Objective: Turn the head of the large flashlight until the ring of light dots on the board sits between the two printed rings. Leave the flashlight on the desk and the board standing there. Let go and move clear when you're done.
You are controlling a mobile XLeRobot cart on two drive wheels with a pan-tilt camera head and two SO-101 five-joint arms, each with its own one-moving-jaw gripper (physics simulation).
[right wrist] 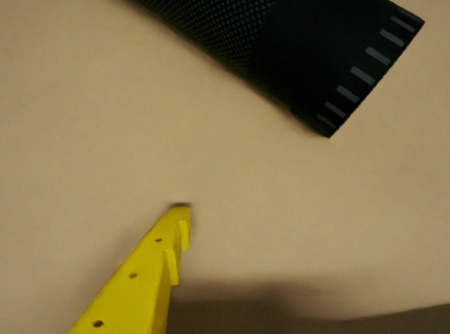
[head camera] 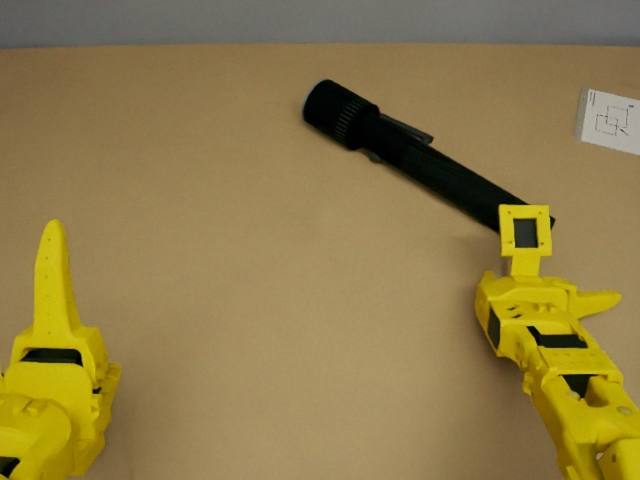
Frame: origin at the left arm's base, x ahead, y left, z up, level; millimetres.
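Seen in the pictures: left hand, tool point: [head camera: 113,364]; right hand, tool point: [right wrist: 189,221] [head camera: 491,275].
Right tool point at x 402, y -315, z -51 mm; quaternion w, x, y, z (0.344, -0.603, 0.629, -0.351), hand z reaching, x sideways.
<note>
A point is followed by its place in that frame.
The large black flashlight [head camera: 439,170] @(x 510, y -275, z -16 mm) [right wrist: 295,55] @(x 438, y -344, z -26 mm) lies aslant on the desk in the head camera, its wide ribbed head [head camera: 338,113] @(x 593, y -174, z -7 mm) at the upper left and its tail at the lower right, partly behind my right wrist. My right gripper is open and empty, its moving jaw swung out to the right in the head camera; in the right wrist view one notched jaw shows below and left of the flashlight's tail, apart from it. My left gripper is open and empty at the lower left, far from the flashlight. The board with the printed rings and the light dots does not show.
A white card with printed square outlines [head camera: 612,124] @(x 639, y -515, z -54 mm) lies at the upper right, cut by the picture's edge. The tan desk [head camera: 232,258] @(x 427, y -68, z -56 mm) runs back to a grey wall [head camera: 310,20] @(x 877, y -140, z -47 mm). A small clip sticks out along the flashlight's body behind its head.
</note>
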